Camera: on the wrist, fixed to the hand. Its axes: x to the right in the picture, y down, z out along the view.
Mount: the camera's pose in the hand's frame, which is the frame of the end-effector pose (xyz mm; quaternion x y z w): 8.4 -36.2 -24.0 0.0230 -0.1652 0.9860 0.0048
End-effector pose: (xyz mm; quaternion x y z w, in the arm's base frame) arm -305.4 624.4 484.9 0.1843 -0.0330 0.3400 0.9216
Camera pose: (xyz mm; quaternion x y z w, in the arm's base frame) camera -277.4 612.9 452.7 -0.0457 0.3263 -0.8806 0.3405
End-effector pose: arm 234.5 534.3 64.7 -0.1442 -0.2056 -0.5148 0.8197
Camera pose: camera 209.6 501.4 48.7 -0.2696 -0.0061 0.8343 0.4809
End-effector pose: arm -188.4 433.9 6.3 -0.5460 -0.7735 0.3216 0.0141
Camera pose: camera -213.1 445.5 41.1 0.7118 -0.5397 -0.1234 0.4322
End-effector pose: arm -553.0 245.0 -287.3 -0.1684 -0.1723 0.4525 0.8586
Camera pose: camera -511.8 229.5 -291.2 0.0762 -0.0338 -0.8805 0.4666
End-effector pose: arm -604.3 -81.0 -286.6 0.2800 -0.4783 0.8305 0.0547
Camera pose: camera -608.3 -43.3 -263.9 0.3318 0.2683 -0.0227 0.9041
